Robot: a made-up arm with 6 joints.
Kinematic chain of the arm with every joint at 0, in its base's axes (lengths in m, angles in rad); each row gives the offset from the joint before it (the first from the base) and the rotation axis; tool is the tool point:
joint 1: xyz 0 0 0.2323 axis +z
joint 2: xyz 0 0.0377 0 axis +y
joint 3: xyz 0 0 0.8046 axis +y
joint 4: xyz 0 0 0.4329 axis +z
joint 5: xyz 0 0 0 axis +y
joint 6: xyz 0 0 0.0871 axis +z
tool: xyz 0 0 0
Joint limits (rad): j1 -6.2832..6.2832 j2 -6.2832..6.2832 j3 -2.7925..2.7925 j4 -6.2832..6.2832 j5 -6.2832..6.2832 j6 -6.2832..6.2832
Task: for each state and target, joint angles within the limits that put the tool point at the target. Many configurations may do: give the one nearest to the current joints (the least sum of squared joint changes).
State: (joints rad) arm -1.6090 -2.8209 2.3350 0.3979 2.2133 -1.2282
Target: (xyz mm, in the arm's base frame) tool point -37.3 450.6 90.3
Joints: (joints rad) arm -1.3502 -2.2401 2.5278 0.3186 2.0272 -1.2282
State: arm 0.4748 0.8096 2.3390 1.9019 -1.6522 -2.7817
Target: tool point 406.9 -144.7 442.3
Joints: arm -0.2385 0.6673 2.5690 1.9009 -1.6432 -2.7817
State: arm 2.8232 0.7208 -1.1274 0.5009 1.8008 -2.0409
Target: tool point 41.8 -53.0 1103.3
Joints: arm 3.0509 0.4415 -1.8597 0.1360 1.8665 -2.0409
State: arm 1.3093 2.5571 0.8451 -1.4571 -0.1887 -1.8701
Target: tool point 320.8 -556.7 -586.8
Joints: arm 2.1610 3.2935 1.3743 -1.4620 -0.0646 -1.8701
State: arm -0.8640 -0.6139 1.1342 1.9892 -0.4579 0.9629
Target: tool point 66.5 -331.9 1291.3
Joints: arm -1.3642 -0.1222 1.1220 1.9641 -0.5302 0.9629
